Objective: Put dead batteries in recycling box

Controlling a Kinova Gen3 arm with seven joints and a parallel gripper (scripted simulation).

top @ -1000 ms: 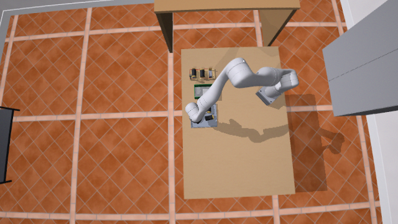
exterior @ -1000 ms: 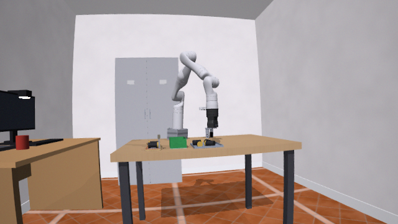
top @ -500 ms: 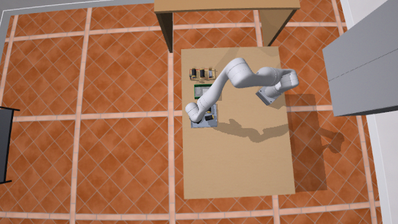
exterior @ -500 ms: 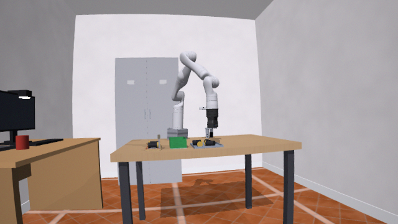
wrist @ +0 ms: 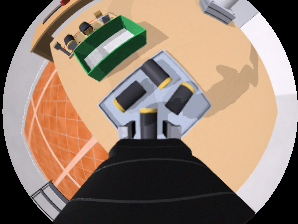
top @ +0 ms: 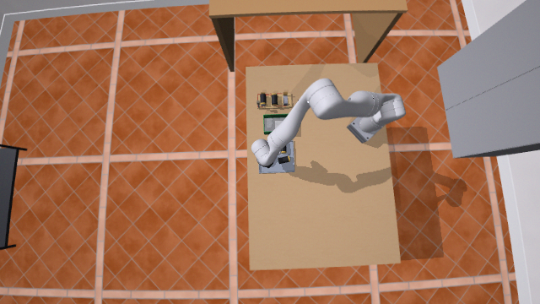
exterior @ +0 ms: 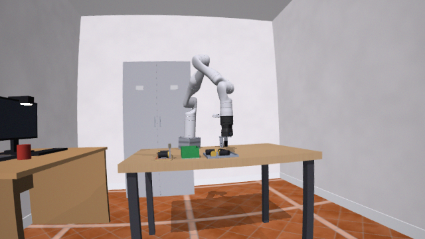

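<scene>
Right now the grey tray is 4 cm behind my hand, 2 cm to the right of it and 7 cm below it. From my hand the other things lie so: green recycling box (1 cm behind, 21 cm to the right, 6 cm below).
</scene>
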